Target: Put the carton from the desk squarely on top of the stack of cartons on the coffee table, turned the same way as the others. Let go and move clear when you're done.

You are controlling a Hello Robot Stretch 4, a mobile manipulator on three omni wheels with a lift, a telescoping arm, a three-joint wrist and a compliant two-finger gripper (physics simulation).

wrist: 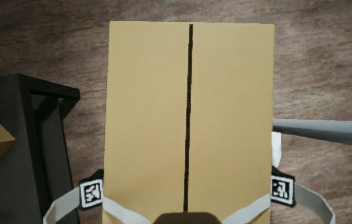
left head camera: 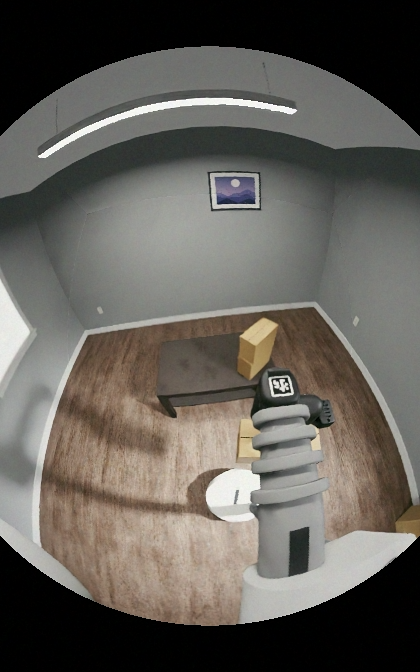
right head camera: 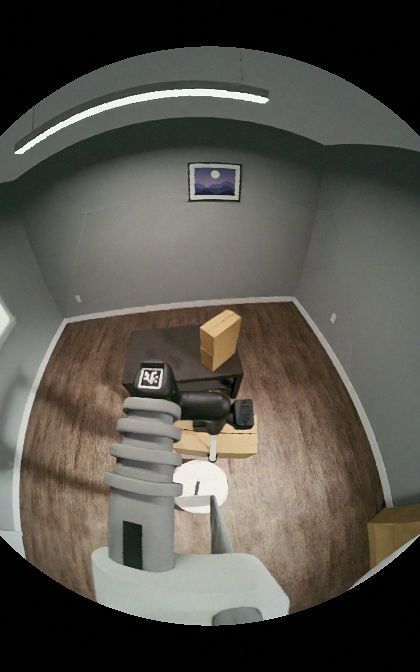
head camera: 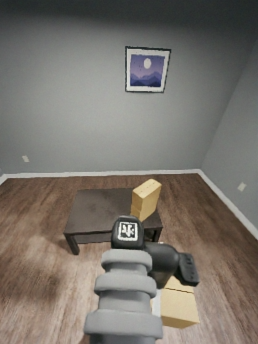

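Frame: origin at the robot's base, x right, y down, z ahead, level; millimetres.
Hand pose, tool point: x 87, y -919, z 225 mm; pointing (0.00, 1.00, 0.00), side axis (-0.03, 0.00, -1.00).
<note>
After its pixels a point has its place.
The tan carton [head camera: 179, 307] {z 180, x 162, y -990 mm} [left head camera: 247, 448] [right head camera: 236, 444] [wrist: 145, 100] {z 249, x 160, y -991 mm}, with a dark seam along its top, is between the fingers of my gripper [wrist: 187, 192] {z 225, x 87, y -919 mm}. The gripper is shut on it, with one fingertip against each side. The carton is in front of the dark coffee table [head camera: 95, 210] {z 925, x -346, y -422 mm} [left head camera: 192, 367] [right head camera: 157, 347] [wrist: 11, 107] {z 807, x 211, y -422 mm}, apart from it. The stack of tan cartons [head camera: 146, 201] {z 830, x 143, y -707 mm} [left head camera: 257, 347] [right head camera: 221, 342] stands near the table's right end, its top seam running toward the back right. In the head views the held carton's seam runs crosswise. My arm hides part of the held carton.
A round white base part [left head camera: 225, 492] [right head camera: 207, 482] is below the arm. A brown box [left head camera: 410, 521] [right head camera: 392, 532] stands at the right edge. A framed picture [head camera: 147, 70] {z 2177, x 146, y -1633 mm} hangs on the back wall. A grey bar [wrist: 315, 129] shows right of the carton in the wrist view.
</note>
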